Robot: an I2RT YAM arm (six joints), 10 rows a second.
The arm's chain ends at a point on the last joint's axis. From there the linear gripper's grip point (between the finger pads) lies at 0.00 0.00 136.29 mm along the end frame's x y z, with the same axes.
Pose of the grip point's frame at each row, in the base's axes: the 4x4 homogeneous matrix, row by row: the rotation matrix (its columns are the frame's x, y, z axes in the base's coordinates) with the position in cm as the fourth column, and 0 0 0 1 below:
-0.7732 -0.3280 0.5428 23.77; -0.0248 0.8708 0.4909 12.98; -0.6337 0.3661 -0.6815 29.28; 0 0 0 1
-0.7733 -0.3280 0.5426 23.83; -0.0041 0.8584 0.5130 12.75; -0.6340 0.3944 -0.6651 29.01; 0 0 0 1
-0.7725 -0.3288 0.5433 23.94; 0.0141 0.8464 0.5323 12.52; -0.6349 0.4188 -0.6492 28.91; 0 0 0 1
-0.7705 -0.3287 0.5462 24.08; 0.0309 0.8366 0.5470 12.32; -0.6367 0.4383 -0.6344 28.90; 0 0 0 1
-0.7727 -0.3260 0.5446 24.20; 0.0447 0.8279 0.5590 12.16; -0.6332 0.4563 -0.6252 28.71; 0 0 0 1
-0.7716 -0.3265 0.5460 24.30; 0.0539 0.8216 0.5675 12.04; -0.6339 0.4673 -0.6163 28.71; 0 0 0 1
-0.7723 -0.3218 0.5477 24.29; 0.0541 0.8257 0.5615 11.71; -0.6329 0.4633 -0.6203 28.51; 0 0 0 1
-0.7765 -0.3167 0.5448 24.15; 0.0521 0.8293 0.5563 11.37; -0.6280 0.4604 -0.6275 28.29; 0 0 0 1
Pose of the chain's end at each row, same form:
-0.7732 -0.3280 0.5428 16.37; -0.0248 0.8708 0.4909 6.29; -0.6337 0.3661 -0.6815 38.57; 0 0 0 1
-0.7733 -0.3280 0.5426 16.43; -0.0041 0.8584 0.5130 5.76; -0.6340 0.3944 -0.6651 38.07; 0 0 0 1
-0.7725 -0.3288 0.5433 16.54; 0.0141 0.8464 0.5323 5.27; -0.6349 0.4188 -0.6492 37.76; 0 0 0 1
-0.7705 -0.3287 0.5462 16.64; 0.0309 0.8366 0.5470 4.86; -0.6367 0.4383 -0.6344 37.55; 0 0 0 1
-0.7727 -0.3260 0.5446 16.78; 0.0447 0.8279 0.5590 4.54; -0.6332 0.4563 -0.6252 37.23; 0 0 0 1
-0.7716 -0.3265 0.5460 16.86; 0.0539 0.8216 0.5675 4.31; -0.6339 0.4673 -0.6163 37.11; 0 0 0 1
-0.7723 -0.3218 0.5477 16.83; 0.0541 0.8257 0.5615 4.06; -0.6329 0.4633 -0.6203 36.96; 0 0 0 1
-0.7765 -0.3167 0.5448 16.72; 0.0521 0.8293 0.5563 3.79; -0.6280 0.4604 -0.6275 36.84; 0 0 0 1

